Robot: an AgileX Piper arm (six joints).
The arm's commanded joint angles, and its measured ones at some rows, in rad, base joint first. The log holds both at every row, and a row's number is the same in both.
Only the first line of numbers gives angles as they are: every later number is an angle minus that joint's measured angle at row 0.
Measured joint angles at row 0: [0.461 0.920 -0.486 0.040 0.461 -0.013]
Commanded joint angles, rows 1 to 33: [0.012 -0.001 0.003 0.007 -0.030 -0.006]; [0.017 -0.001 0.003 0.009 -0.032 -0.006]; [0.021 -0.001 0.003 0.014 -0.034 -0.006]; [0.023 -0.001 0.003 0.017 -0.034 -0.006]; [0.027 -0.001 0.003 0.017 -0.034 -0.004]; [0.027 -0.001 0.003 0.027 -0.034 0.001]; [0.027 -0.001 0.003 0.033 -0.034 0.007]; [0.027 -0.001 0.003 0.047 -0.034 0.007]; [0.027 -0.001 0.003 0.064 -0.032 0.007]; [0.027 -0.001 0.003 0.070 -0.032 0.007]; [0.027 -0.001 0.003 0.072 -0.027 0.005]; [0.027 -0.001 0.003 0.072 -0.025 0.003]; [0.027 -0.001 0.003 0.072 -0.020 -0.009]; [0.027 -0.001 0.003 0.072 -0.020 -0.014]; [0.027 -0.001 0.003 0.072 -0.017 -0.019]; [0.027 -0.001 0.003 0.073 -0.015 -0.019]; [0.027 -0.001 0.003 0.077 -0.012 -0.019]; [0.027 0.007 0.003 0.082 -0.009 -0.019]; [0.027 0.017 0.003 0.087 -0.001 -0.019]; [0.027 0.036 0.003 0.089 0.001 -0.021]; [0.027 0.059 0.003 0.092 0.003 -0.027]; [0.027 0.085 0.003 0.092 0.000 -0.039]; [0.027 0.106 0.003 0.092 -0.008 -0.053]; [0.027 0.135 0.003 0.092 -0.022 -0.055]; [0.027 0.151 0.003 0.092 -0.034 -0.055]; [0.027 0.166 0.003 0.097 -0.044 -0.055]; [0.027 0.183 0.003 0.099 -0.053 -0.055]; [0.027 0.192 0.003 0.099 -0.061 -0.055]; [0.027 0.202 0.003 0.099 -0.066 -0.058]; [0.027 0.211 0.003 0.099 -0.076 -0.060]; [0.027 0.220 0.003 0.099 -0.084 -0.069]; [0.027 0.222 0.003 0.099 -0.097 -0.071]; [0.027 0.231 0.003 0.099 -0.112 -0.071]
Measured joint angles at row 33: [0.026 0.207 0.000 0.099 -0.057 -0.055]
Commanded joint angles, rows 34 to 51: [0.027 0.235 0.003 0.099 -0.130 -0.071]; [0.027 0.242 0.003 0.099 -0.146 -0.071]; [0.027 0.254 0.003 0.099 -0.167 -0.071]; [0.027 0.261 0.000 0.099 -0.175 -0.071]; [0.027 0.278 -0.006 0.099 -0.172 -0.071]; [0.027 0.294 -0.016 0.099 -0.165 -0.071]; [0.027 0.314 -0.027 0.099 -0.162 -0.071]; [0.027 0.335 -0.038 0.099 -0.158 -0.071]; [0.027 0.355 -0.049 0.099 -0.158 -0.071]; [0.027 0.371 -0.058 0.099 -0.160 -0.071]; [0.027 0.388 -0.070 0.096 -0.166 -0.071]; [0.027 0.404 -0.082 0.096 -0.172 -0.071]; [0.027 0.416 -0.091 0.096 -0.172 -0.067]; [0.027 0.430 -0.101 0.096 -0.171 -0.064]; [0.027 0.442 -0.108 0.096 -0.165 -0.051]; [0.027 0.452 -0.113 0.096 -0.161 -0.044]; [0.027 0.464 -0.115 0.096 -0.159 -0.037]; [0.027 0.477 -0.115 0.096 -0.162 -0.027]
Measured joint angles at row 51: [0.026 0.439 -0.100 0.099 -0.160 -0.053]
